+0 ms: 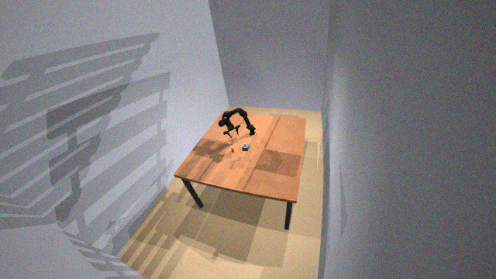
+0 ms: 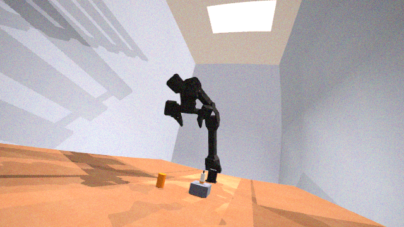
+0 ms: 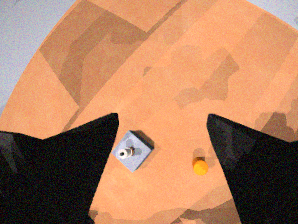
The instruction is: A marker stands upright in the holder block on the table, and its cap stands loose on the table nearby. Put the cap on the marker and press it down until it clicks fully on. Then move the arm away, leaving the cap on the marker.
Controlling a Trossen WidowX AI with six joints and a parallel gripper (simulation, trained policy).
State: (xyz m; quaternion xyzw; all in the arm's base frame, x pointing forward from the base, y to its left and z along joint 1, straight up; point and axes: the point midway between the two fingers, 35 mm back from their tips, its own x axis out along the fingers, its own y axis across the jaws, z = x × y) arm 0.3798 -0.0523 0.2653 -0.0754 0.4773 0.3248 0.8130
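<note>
Now: the orange cap 21 cm below my gripper tip, 9 cm to the right of it and 3 cm behind it. Round my gripper tip: grey holder block (22 cm below, 10 cm behind, 5 cm to the left).
</note>
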